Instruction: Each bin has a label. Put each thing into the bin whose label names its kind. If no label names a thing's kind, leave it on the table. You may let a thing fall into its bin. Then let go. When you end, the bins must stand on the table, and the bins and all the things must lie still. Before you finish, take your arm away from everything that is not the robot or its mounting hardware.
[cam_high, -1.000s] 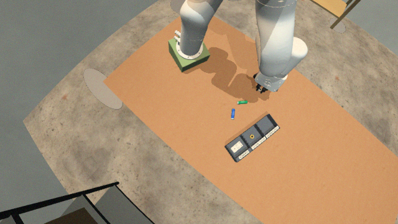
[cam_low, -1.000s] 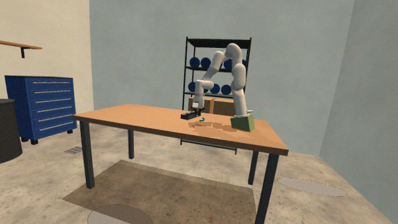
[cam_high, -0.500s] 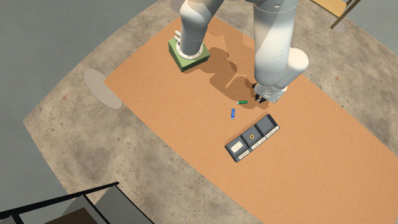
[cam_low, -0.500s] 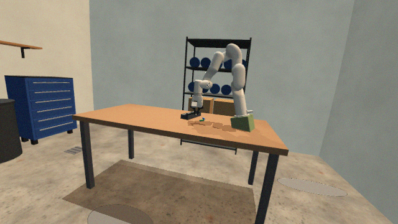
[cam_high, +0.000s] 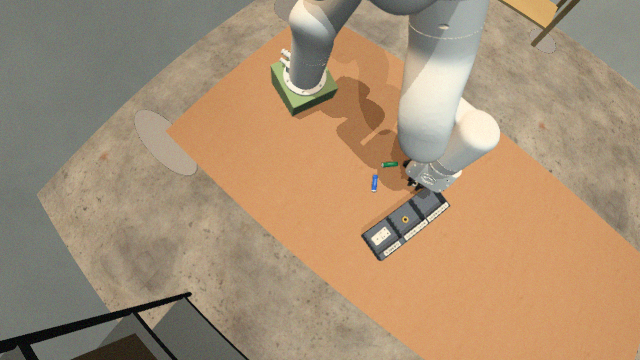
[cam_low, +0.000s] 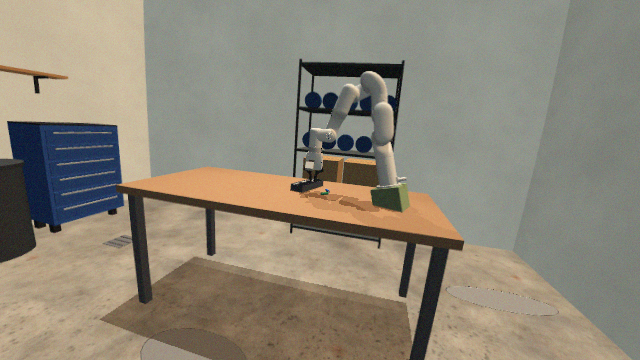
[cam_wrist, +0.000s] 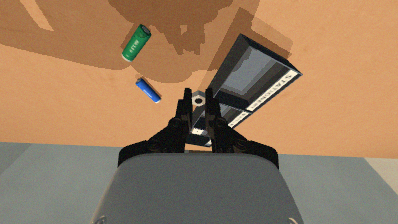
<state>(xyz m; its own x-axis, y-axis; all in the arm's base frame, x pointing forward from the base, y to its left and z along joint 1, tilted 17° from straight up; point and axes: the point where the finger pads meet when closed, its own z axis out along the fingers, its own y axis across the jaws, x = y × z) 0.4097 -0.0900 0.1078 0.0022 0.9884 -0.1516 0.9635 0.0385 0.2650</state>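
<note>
Now: hand 8 cm to the left of the dark three-part bin, 6 cm above it and 4 cm short of it. The rest, counted from my hand: green battery (8 cm below, 8 cm behind, 4 cm to the left); brass nut (8 cm to the right, 7 cm below, 4 cm ahead); metal nut (2 cm below).
</note>
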